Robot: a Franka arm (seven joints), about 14 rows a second.
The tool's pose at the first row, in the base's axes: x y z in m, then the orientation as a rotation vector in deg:
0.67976 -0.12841 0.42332 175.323 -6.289 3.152
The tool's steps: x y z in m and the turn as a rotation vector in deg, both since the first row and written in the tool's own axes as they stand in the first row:
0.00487 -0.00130 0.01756 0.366 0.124 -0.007
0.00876 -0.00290 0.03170 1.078 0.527 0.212
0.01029 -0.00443 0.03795 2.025 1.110 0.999
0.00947 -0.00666 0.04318 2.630 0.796 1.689
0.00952 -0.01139 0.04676 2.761 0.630 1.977
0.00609 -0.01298 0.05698 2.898 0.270 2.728
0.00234 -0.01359 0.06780 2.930 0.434 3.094
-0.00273 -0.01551 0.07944 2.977 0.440 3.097
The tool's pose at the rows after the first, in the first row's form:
0.68529 -0.12887 0.40591 175.681 -6.273 3.368
0.68975 -0.12869 0.39185 176.357 -6.589 4.053
0.69159 -0.12777 0.38557 177.223 -7.776 5.076
0.69111 -0.12592 0.38015 177.811 -8.875 4.681
0.69162 -0.12151 0.37622 177.936 -9.335 4.452
0.68866 -0.12051 0.36578 178.045 -10.528 3.950
0.68532 -0.12051 0.35481 178.038 -11.087 4.230
0.68079 -0.11918 0.34287 178.084 -11.093 4.243

